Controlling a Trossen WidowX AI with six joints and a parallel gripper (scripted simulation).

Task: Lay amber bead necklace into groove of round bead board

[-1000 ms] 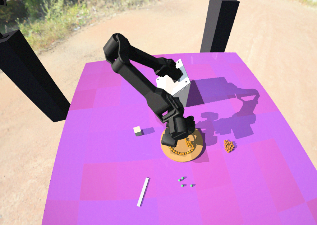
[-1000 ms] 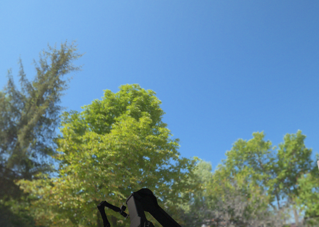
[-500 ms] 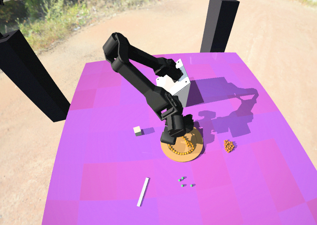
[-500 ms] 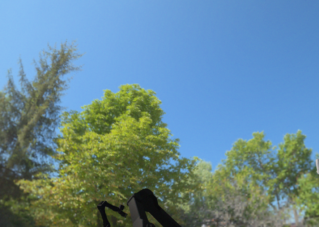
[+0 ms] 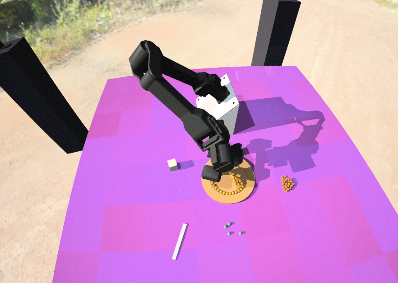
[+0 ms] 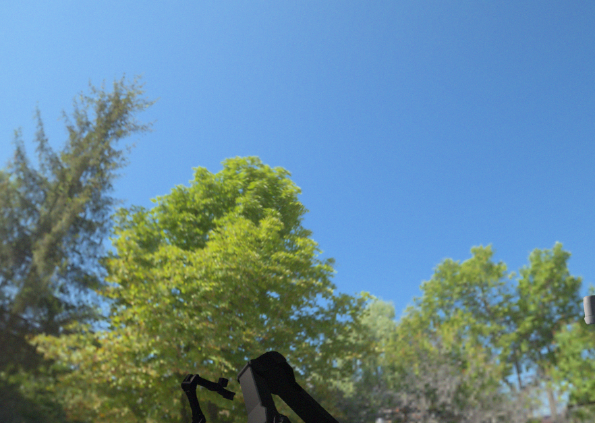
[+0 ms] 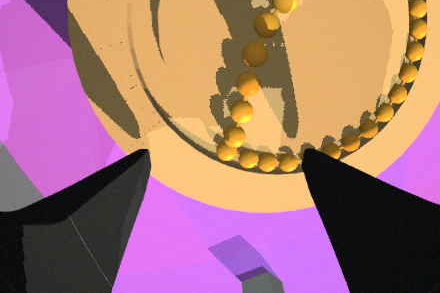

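The round tan bead board is 50 mm ahead of my gripper tip, 30 mm to the left of it and 10 mm below it. From my gripper tip the other things lie so: small cream cube 50 mm behind, 160 mm to the right; then white bar 230 mm ahead, 190 mm to the right, 20 mm below.
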